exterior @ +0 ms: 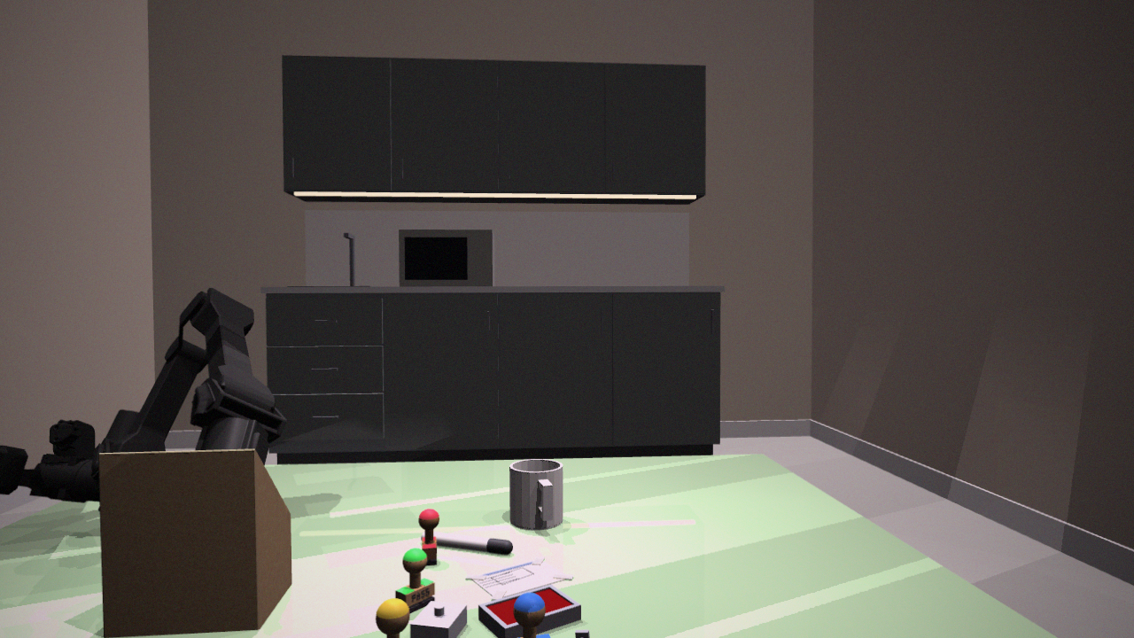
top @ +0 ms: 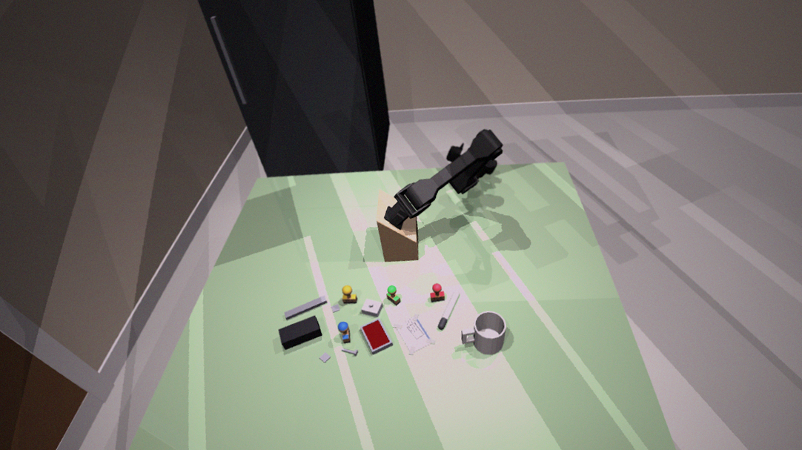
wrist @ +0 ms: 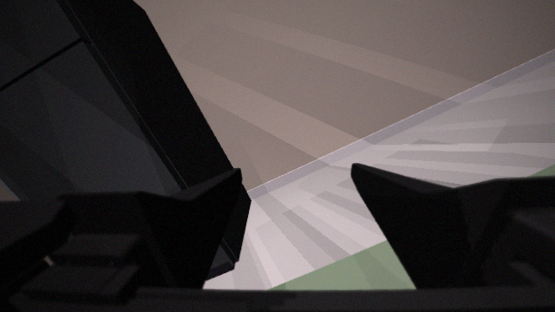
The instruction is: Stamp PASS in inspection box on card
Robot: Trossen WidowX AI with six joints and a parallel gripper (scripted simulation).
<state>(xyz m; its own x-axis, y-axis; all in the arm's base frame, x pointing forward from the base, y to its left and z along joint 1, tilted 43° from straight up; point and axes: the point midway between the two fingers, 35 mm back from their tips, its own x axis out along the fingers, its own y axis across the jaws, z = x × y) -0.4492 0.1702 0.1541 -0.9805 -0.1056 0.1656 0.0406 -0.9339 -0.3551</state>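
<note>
Right now the green-knobbed PASS stamp is 680 mm ahead of my gripper tip, 210 mm to the right of it and 70 mm below it. Round my gripper tip: marker 730 mm ahead, 50 mm to the right, 80 mm below; red-knobbed stamp 670 mm ahead, 80 mm to the right, 70 mm below; grey block 720 mm ahead, 270 mm to the right, 70 mm below.
</note>
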